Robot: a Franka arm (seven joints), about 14 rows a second.
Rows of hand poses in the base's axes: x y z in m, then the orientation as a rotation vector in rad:
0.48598 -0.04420 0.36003 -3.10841 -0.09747 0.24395
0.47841 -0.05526 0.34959 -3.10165 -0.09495 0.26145
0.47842 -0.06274 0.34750 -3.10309 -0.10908 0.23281
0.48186 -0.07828 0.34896 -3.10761 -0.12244 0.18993
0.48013 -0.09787 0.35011 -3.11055 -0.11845 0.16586
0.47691 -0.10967 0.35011 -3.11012 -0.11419 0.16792
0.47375 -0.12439 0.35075 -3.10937 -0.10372 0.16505
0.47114 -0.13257 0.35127 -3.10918 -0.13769 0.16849
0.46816 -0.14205 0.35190 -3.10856 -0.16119 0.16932
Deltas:
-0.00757 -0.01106 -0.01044 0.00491 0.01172 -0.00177
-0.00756 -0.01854 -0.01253 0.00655 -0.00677 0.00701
-0.00412 -0.03408 -0.01107 0.00598 -0.03457 0.01532
-0.00585 -0.05367 -0.00992 0.00485 -0.05011 0.01264
-0.00907 -0.06547 -0.00992 0.00507 -0.04873 0.00990
-0.01223 -0.08019 -0.00928 0.00586 -0.05044 0.00311
-0.01484 -0.08837 -0.00876 0.00620 -0.04849 0.02496
-0.01782 -0.09785 -0.00813 0.00682 -0.04810 0.04004

